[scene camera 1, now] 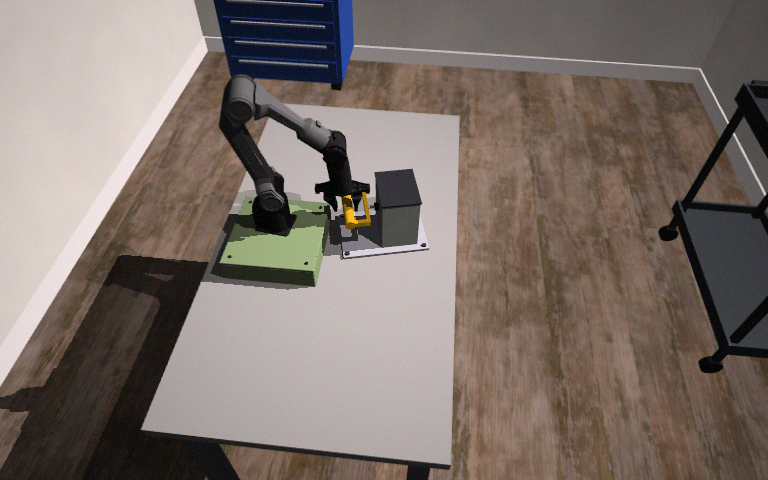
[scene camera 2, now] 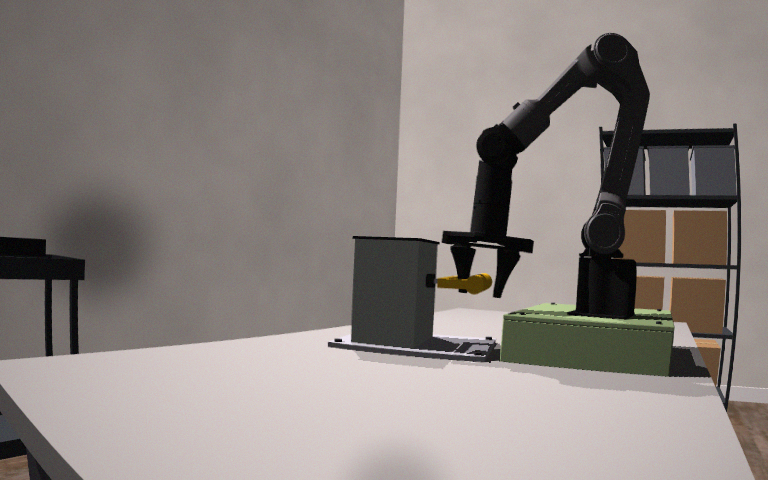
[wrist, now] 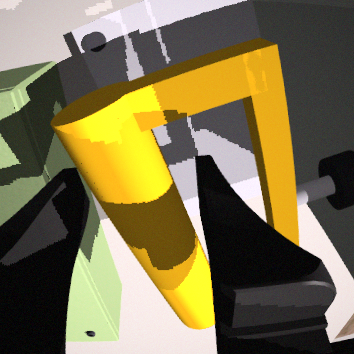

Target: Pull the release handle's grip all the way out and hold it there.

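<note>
The release handle's yellow grip [scene camera 1: 349, 215] [scene camera 2: 481, 282] [wrist: 130, 172] is a thick round bar on a rectangular frame. It faces the green block, on the near side of the grey housing [scene camera 1: 399, 226] [scene camera 2: 387, 288] [wrist: 320, 90]. In the wrist view a short length of metal rod [wrist: 317, 190] shows between the frame and the black collar [wrist: 341, 180]. My gripper [scene camera 1: 345, 210] [scene camera 2: 480, 293] [wrist: 137, 180] is open and points down with its fingers on either side of the round bar. One finger is inside the frame's opening; the other is on the green block's side. The fingertips reach slightly below the bar.
The green block [scene camera 1: 274, 246] [scene camera 2: 583, 346] [wrist: 95, 300] under the arm stands close to the housing's base plate [scene camera 1: 385, 250] [scene camera 2: 419, 352]. Both are on the table [scene camera 1: 328, 350] [scene camera 2: 283, 407]. A blue drawer cabinet [scene camera 1: 280, 52] and a dark cart [scene camera 1: 699, 271] stand off the table.
</note>
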